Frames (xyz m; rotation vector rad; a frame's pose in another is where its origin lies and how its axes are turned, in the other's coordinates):
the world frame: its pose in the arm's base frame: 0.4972 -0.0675 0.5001 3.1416 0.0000 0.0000
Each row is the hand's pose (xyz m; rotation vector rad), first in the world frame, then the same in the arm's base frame.
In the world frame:
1: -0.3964 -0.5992 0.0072 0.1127 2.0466 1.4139
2: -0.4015 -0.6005 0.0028 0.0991 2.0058 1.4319
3: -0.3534 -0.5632 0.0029 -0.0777 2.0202 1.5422
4: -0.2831 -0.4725 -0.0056 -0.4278 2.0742 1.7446
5: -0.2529 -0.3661 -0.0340 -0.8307 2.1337 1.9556
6: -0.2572 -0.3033 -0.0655 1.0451 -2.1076 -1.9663
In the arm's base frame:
1: 0.1008 0.5317 0.4929 -0.9789 1.6454 -2.3817
2: 0.0957 0.5330 0.4973 -1.0161 1.6806 -2.3541
3: 0.1438 0.4957 0.4972 0.9098 -1.7875 2.3416
4: 0.2141 0.4050 0.5057 0.5666 -1.7878 2.1256
5: 0.2443 0.2986 0.5341 0.1752 -1.7418 1.9004
6: 0.2400 0.2358 0.5656 -0.0983 -1.6675 1.7874

